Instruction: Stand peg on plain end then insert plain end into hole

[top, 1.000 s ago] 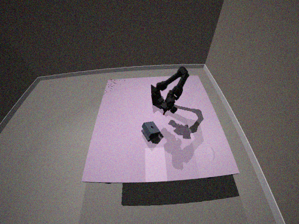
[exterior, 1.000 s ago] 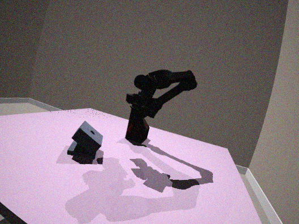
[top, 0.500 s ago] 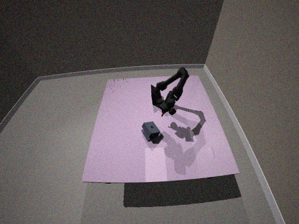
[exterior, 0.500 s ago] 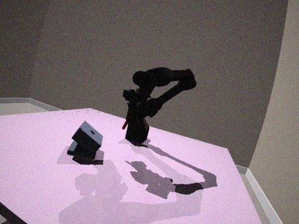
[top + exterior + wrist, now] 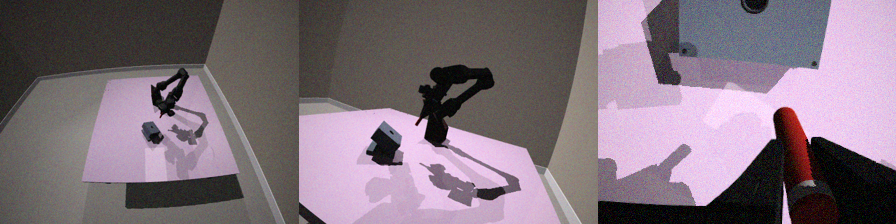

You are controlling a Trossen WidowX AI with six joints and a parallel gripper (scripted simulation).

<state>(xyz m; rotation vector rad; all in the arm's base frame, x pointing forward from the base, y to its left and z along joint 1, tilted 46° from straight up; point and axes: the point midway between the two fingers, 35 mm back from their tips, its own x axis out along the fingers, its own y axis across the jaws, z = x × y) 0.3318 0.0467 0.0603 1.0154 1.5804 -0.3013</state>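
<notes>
My gripper tip is 90 mm short of the sloped panel, 90 mm to the left of it and 110 mm above it. Also, from my gripper tip: red peg: 10 mm to the left, 20 mm above.
</notes>
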